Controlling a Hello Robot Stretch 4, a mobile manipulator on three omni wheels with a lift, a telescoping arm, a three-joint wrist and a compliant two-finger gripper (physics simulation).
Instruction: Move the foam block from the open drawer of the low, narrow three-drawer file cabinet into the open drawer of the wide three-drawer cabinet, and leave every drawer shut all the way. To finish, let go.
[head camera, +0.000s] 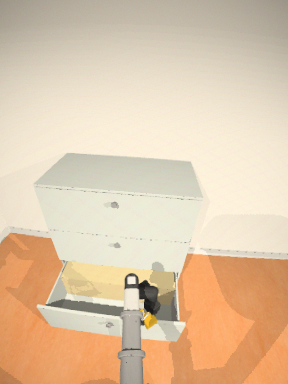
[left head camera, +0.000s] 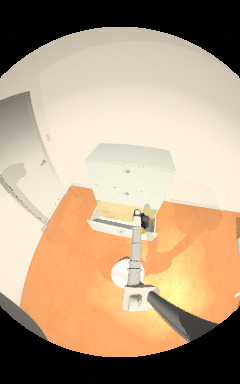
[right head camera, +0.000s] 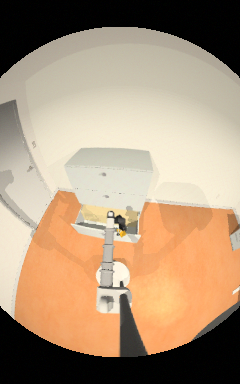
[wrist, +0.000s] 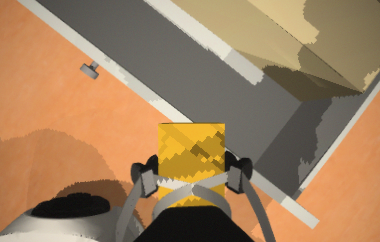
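Where they show: gripper, between the fingertips: (head camera: 147, 319) (right head camera: 121, 232) (wrist: 191, 166); robot's base, origin of its link: (left head camera: 126, 272) (right head camera: 113, 275).
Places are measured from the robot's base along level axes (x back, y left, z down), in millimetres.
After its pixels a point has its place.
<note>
The yellow foam block (head camera: 150, 320) @[x -471, y -99, z -479 mm] (right head camera: 121, 233) @[x -467, y -91, z -479 mm] (wrist: 191, 145) @[x -518, y -73, z -479 mm] is between the fingers of my gripper (wrist: 191, 166) @[x -493, y -87, z -437 mm], which is shut on it. In the wrist view the block overlaps the front edge of the open drawer (head camera: 75, 318) @[x -566, y 350, z -253 mm] (left head camera: 102, 227) @[x -569, y 381, z -221 mm] (right head camera: 87, 231) @[x -568, y 370, z -195 mm] (wrist: 215, 90) @[x -639, y -81, z -35 mm], near its right end; its height above the drawer is hard to tell. That drawer is the bottom one of the wide pale cabinet (head camera: 150, 220) @[x -867, y -104, z -821 mm] (left head camera: 150, 175) @[x -864, y -131, z -898 mm] (right head camera: 127, 175) @[x -864, y -136, z -917 mm]; the two drawers above are shut. The arm hides part of the drawer in the head views. The narrow file cabinet cannot be made out for certain.
A round white base (left head camera: 116, 275) @[x 37, y 127, z -187 mm] (right head camera: 122, 272) @[x -49, y -115, z -187 mm] stands on the orange floor in front of the cabinet. A wall runs behind the cabinet. A tall grey panel (left head camera: 17, 125) @[x -1019, y 1467, z -1615 mm] (right head camera: 10, 135) @[x -1100, y 1456, z -1541 mm] is at the left. Part of a pale object (right head camera: 236, 240) @[x -43, y -2475, z -165 mm] shows at the right edge.
</note>
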